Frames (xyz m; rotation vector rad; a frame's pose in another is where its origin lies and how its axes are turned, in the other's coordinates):
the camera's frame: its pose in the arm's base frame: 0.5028 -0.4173 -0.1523 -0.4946 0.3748 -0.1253
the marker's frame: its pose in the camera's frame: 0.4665 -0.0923 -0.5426 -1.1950 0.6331 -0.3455
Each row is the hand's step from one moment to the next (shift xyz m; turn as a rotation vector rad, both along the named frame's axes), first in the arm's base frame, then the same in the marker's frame.
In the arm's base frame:
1: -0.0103 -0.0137 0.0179 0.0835 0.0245 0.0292
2: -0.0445 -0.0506 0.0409 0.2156 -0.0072 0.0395
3: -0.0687 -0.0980 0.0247 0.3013 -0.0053 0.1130
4: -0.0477 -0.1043 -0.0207 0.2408 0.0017 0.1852
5: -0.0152 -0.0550 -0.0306 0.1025 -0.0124 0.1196
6: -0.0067 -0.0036 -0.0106 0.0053 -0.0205 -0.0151
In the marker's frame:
1: 0.0009 -0.0106 -0.0224 0.0255 -0.0636 0.0611
2: 0.0043 -0.0136 -0.0775 0.1275 -0.1250 0.1273
3: 0.0296 0.0156 -0.1175 0.1632 -0.2274 0.1588
4: 0.0561 0.0485 -0.0899 0.1071 -0.2681 0.0946
5: 0.0394 0.0392 -0.0332 0.0477 -0.1497 0.0166
6: 0.0008 0.0127 -0.0028 0.0220 0.0134 -0.0035

